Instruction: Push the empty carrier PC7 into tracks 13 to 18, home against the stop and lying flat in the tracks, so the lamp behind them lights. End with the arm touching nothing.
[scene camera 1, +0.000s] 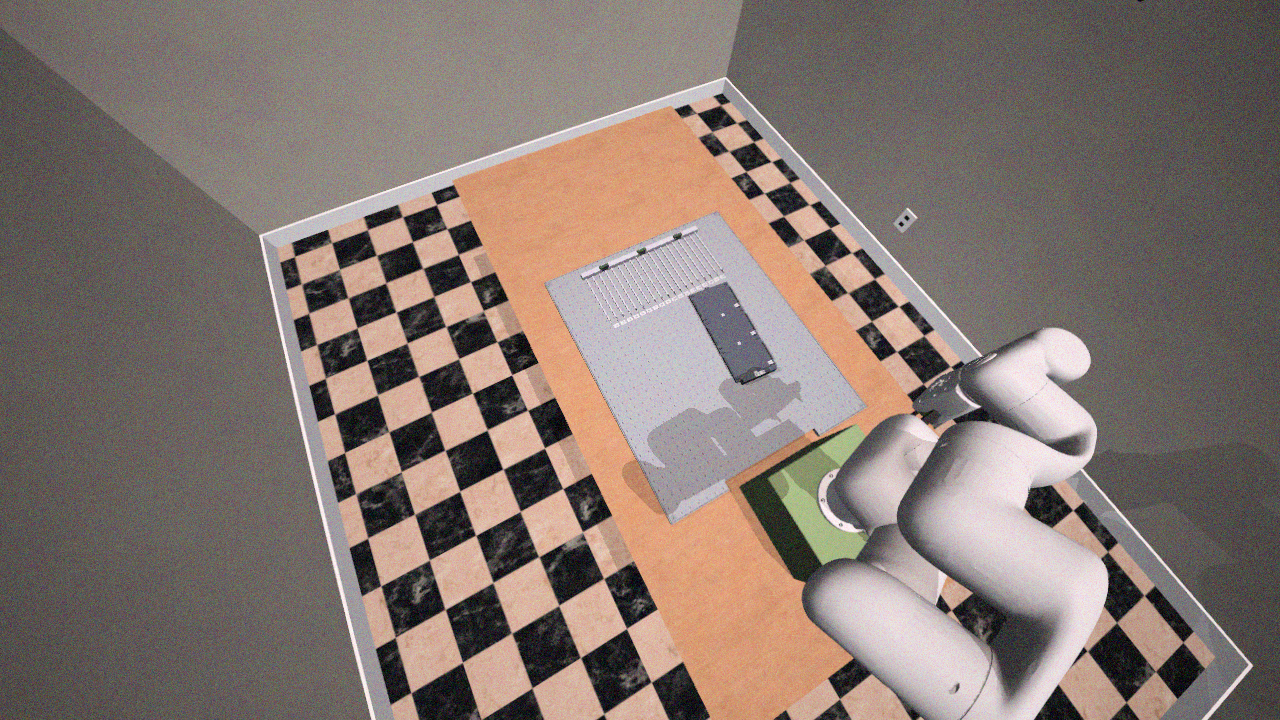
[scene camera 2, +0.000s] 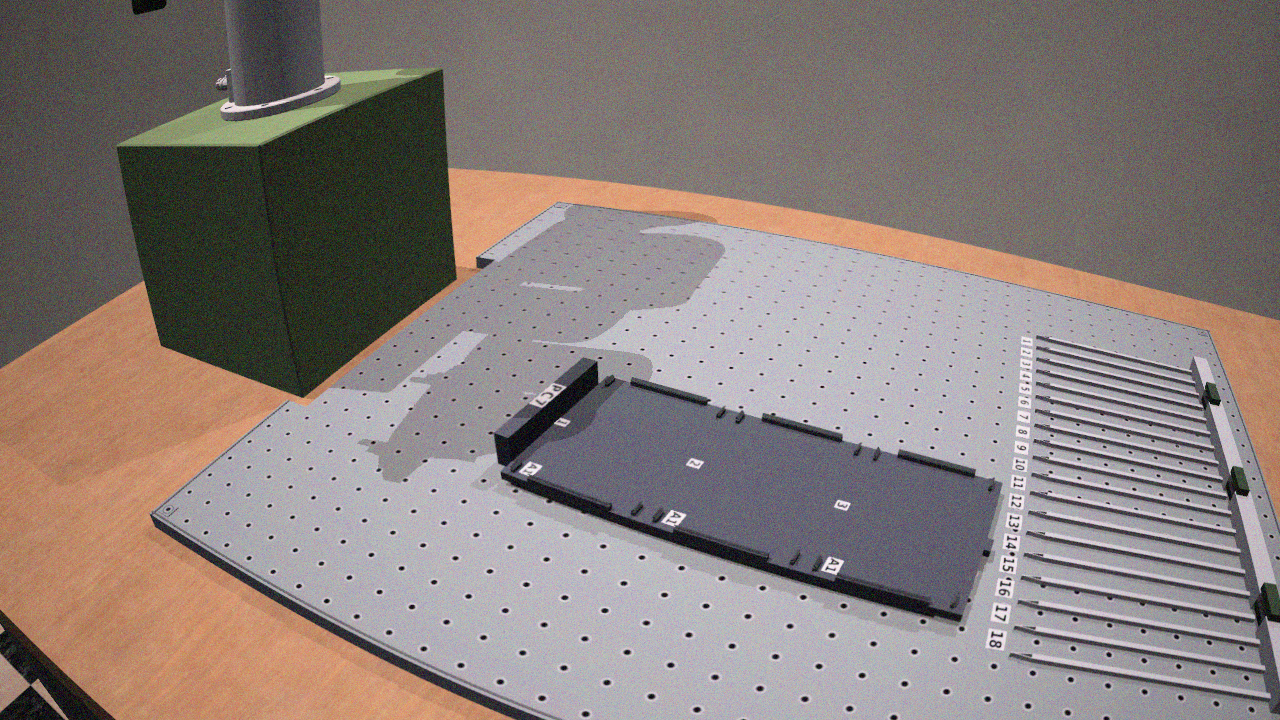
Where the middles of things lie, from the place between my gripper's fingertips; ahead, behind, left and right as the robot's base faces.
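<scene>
The dark carrier PC7 (scene camera 2: 908, 531) is ahead of my hand by 410 mm, 30 mm to the left of it, and 330 mm below it.
</scene>
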